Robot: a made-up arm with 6 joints. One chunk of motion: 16 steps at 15 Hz.
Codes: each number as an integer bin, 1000 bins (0 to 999) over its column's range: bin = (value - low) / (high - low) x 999, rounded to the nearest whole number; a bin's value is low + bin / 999 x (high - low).
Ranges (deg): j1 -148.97..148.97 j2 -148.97..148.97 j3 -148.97..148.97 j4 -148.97..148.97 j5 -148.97..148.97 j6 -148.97..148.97
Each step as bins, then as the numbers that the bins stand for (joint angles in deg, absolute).
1 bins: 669 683 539 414 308 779
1 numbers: 50.55 54.73 11.78 -25.50 -57.11 83.36
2 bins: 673 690 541 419 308 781
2 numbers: 51.74 56.81 12.38 -24.01 -57.11 83.95
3 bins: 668 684 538 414 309 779
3 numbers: 50.25 55.02 11.48 -25.50 -56.81 83.36
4 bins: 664 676 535 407 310 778
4 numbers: 49.06 52.64 10.59 -27.59 -56.52 83.06
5 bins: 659 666 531 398 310 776
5 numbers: 47.57 49.66 9.39 -30.27 -56.52 82.46
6 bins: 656 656 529 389 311 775
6 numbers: 46.67 46.67 8.80 -32.96 -56.22 82.16
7 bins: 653 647 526 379 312 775
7 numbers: 45.78 43.99 7.90 -35.94 -55.92 82.16
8 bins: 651 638 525 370 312 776
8 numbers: 45.18 41.31 7.61 -38.62 -55.92 82.46
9 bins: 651 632 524 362 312 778
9 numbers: 45.18 39.52 7.31 -41.01 -55.92 83.06
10 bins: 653 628 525 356 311 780
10 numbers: 45.78 38.32 7.61 -42.80 -56.22 83.66
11 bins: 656 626 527 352 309 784
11 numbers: 46.67 37.73 8.20 -43.99 -56.81 84.85
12 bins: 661 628 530 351 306 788
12 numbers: 48.17 38.32 9.10 -44.29 -57.71 86.04
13 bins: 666 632 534 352 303 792
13 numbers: 49.66 39.52 10.29 -43.99 -58.60 87.23
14 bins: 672 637 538 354 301 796
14 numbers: 51.45 41.01 11.48 -43.39 -59.20 88.43
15 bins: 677 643 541 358 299 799
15 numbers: 52.94 42.80 12.38 -42.20 -59.80 89.32
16 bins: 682 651 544 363 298 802
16 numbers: 54.43 45.18 13.27 -40.71 -60.10 90.22
